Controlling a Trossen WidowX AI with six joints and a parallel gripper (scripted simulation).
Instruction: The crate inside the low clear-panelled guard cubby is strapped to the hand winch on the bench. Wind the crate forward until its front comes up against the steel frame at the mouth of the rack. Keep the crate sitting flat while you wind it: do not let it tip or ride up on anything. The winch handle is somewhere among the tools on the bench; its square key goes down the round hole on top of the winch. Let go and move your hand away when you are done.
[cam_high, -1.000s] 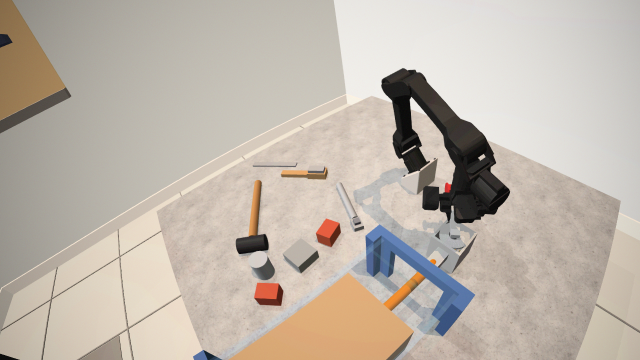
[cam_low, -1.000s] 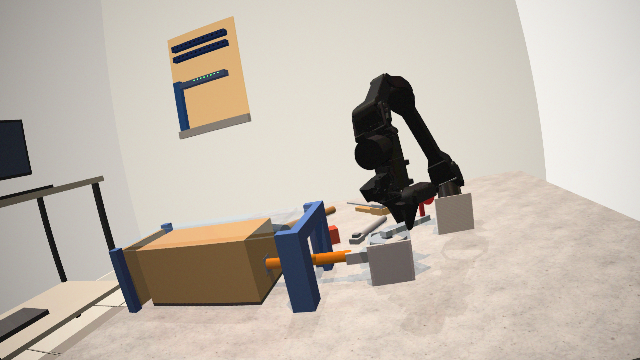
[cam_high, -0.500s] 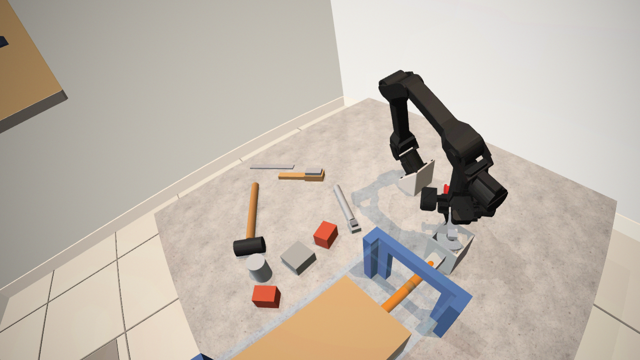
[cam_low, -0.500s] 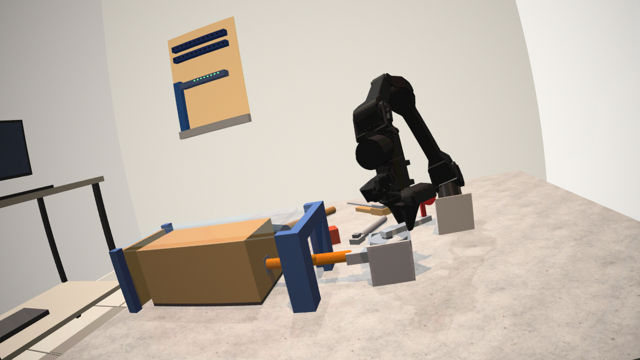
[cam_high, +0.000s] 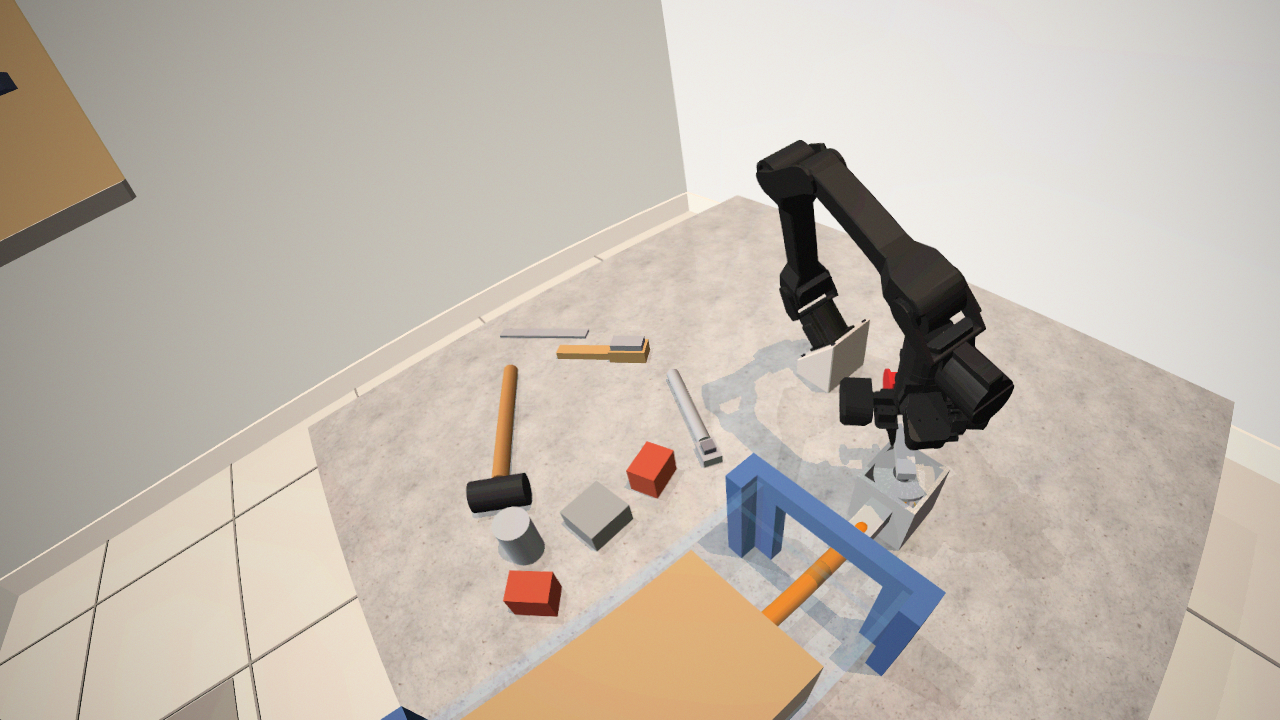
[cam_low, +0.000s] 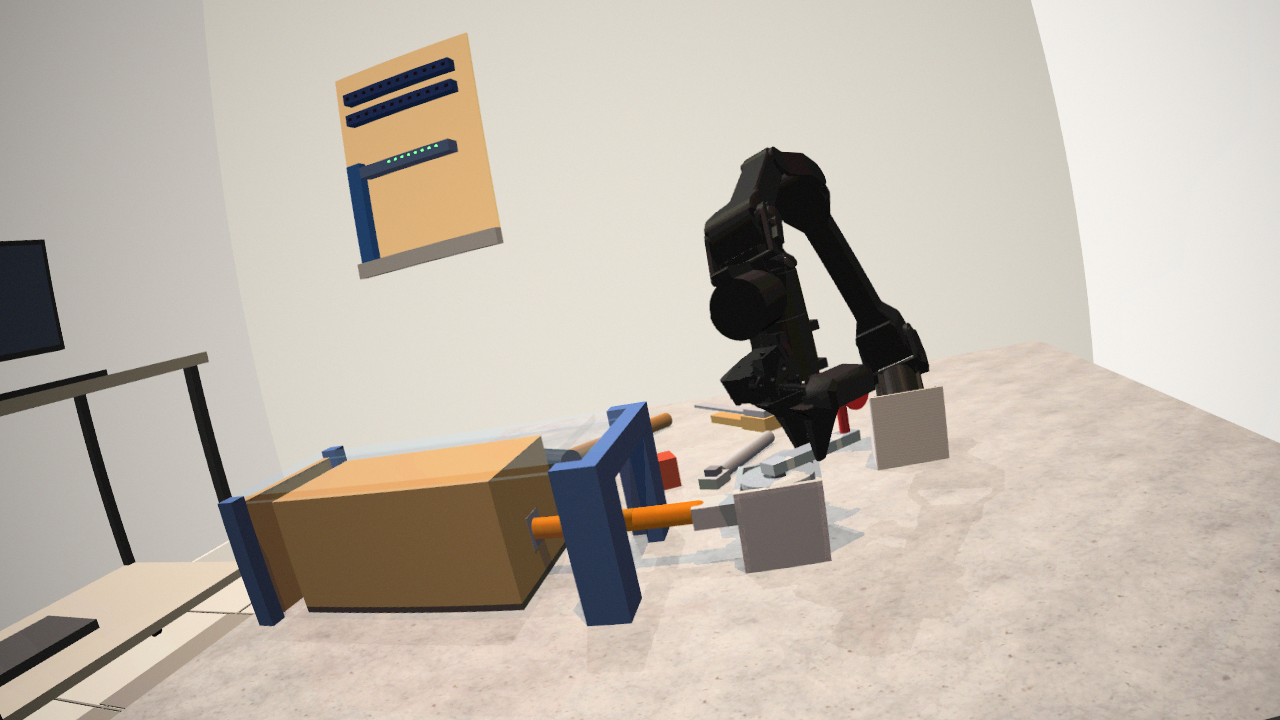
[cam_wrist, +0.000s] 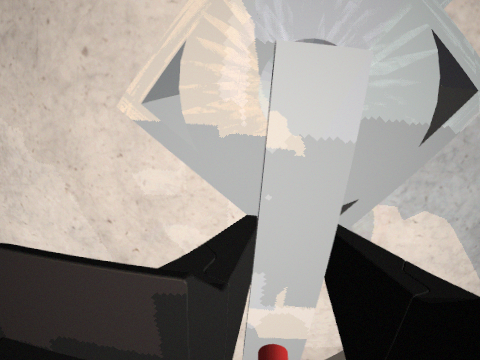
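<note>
Now: the crank handle 1 cm behind my gripper tip, 1 cm to the right of it and 2 cm above it. From my gripper tip the other things lie so: blue steel frame (20 cm ahead, 4 cm to the left, 2 cm above); then red knob (4 cm behind, 3 cm to the right, 5 cm above); then grey winch (2 cm ahead, 2 cm to the left, 6 cm below).
</note>
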